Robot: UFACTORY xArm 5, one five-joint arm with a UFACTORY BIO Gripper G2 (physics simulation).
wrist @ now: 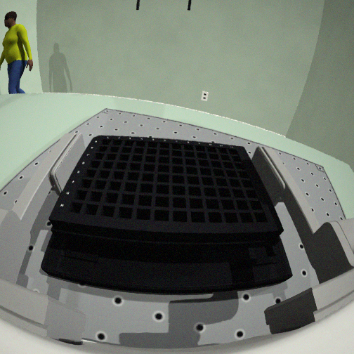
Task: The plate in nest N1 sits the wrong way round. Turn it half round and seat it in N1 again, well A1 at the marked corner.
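Note:
The black well plate [172, 182] is level, wells up, with small white row letters down its left edge and H at the near left corner. My gripper [169, 172] is shut on the plate, one grey finger at each short side. The black nest [165, 272] is directly below, and its near part sticks out in front of the plate. The plate is very low over the nest or touching it; I cannot tell whether it is fully seated. The marked corner of the nest does not show.
A grey perforated board [158, 332] lies under the nest on a pale green table top [30, 132]. Behind are a green wall with a white socket [205, 95] and a person [17, 47] in a yellow top at the far left.

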